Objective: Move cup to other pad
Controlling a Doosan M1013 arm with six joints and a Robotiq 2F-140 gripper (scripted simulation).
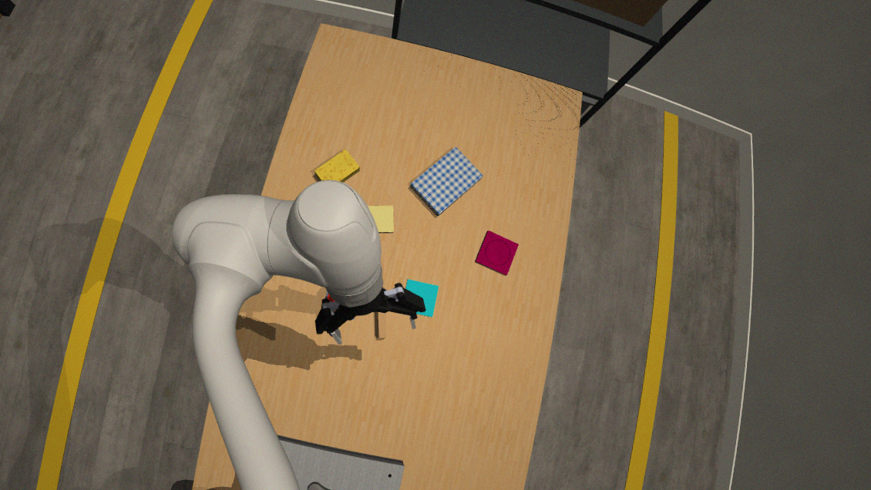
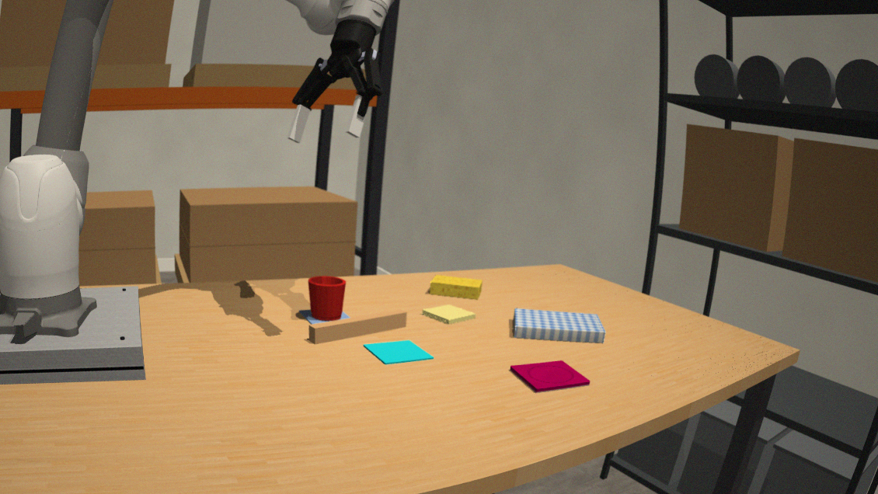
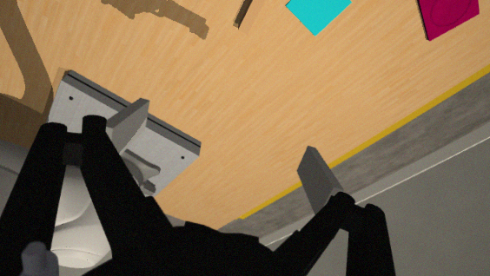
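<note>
The red cup is 330 mm below my hand, 100 mm to the left of it and 40 mm ahead of it. Round my hand: wooden rail 350 mm below, 90 mm ahead, 10 mm to the left; cyan pad 360 mm below, 130 mm ahead, 90 mm to the right.
</note>
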